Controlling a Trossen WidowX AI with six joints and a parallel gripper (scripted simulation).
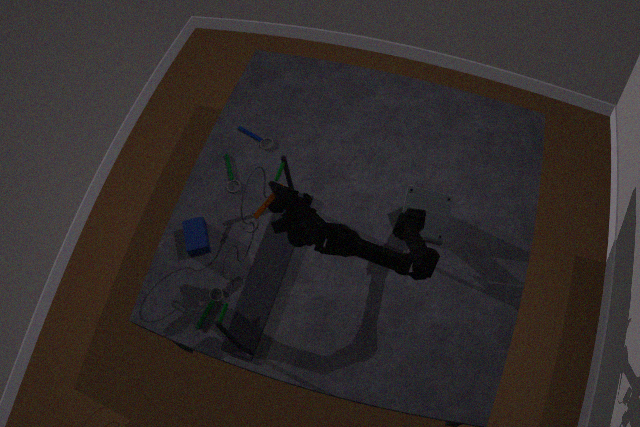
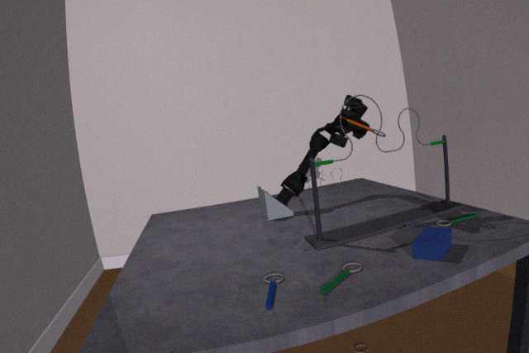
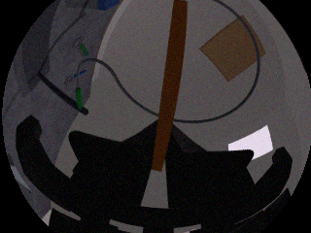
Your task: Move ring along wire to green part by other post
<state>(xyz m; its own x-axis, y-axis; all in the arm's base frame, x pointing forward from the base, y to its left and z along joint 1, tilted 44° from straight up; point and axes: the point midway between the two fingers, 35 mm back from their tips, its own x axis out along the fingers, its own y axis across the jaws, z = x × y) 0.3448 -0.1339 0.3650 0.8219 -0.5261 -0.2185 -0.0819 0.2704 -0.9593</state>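
The ring with orange handle is 20 mm ahead of my gripper tip, 80 mm to the left of it and 40 mm below it. The rest, counted from my gripper tip: blue-handled ring: 230 mm ahead, 380 mm to the right, 390 mm below.
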